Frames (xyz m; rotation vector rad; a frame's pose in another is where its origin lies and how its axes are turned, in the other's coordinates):
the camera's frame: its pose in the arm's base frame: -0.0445 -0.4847 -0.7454 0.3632 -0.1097 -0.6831
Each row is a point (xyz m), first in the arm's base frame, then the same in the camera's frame.
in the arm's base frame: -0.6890 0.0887 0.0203
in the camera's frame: -0.8764 0.3037 0.6857
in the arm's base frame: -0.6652 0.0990 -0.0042
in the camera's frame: -0.8641 0.3163 0.6547
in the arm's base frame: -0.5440 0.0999 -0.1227
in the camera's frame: -0.7687 0.3463 0.5178
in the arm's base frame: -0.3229 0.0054 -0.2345
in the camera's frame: -0.5358 0.3700 0.3933
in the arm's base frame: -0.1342 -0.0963 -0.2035
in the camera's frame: -0.3261 0.4211 0.4110
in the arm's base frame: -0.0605 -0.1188 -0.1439
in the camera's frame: -0.2560 0.4706 0.4571
